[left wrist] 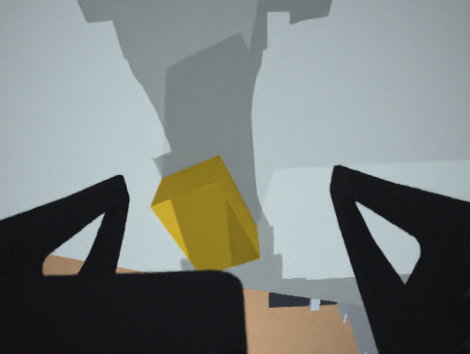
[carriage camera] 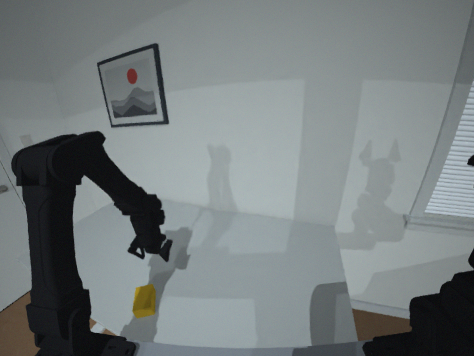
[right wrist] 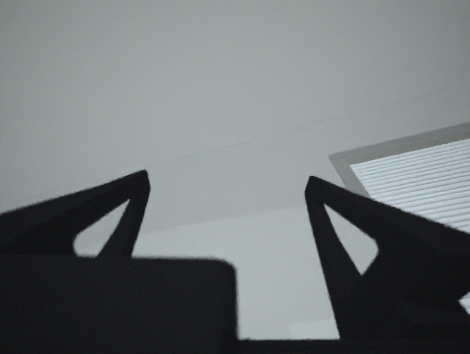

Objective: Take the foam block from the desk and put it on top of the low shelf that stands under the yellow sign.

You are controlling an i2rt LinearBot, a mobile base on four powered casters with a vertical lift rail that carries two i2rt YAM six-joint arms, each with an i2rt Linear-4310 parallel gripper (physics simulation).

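Frame: origin at the left arm's base, x ahead, y left, z up, level; millimetres.
Seen in the pictures: left gripper, fingertip midpoint: (left wrist: 229, 182) (carriage camera: 155, 259); right gripper, fingertip midpoint: (right wrist: 229, 182).
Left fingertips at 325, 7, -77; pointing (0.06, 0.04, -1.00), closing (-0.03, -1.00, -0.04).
A point is followed by its place in that frame, as x, y, z.
The yellow foam block (carriage camera: 144, 301) @[210, 20, -155] (left wrist: 210, 220) @[241, 30, -155] lies on the pale desk (carriage camera: 210, 320) @[185, -203, -200] (left wrist: 60, 125) @[315, 157, -200], near its front edge at the lower left of the carriage view. My left gripper (carriage camera: 152, 254) @[325, 7, -77] (left wrist: 229, 182) @[325, 7, -77] is open and empty, above the desk and farther back than the block. In the left wrist view the block shows between the two fingertips, nearer the left one, beyond and below them. My right gripper (right wrist: 229, 182) @[31, -643, 435] is open and empty, raised and facing the wall. The low shelf and the yellow sign do not show in these views.
A framed picture (carriage camera: 134, 97) @[1029, 357, 513] hangs on the wall behind the desk. A window with blinds (carriage camera: 452, 185) @[508, -1279, 90] (right wrist: 420, 175) @[465, -1410, 952] is at the right. A door (carriage camera: 9, 240) @[669, 1582, -404] stands at the far left. Brown floor (carriage camera: 377, 325) @[431, -1200, -919] (left wrist: 285, 330) @[-1204, -191, -920] shows past the desk's edges. Arm shadows cross the desk.
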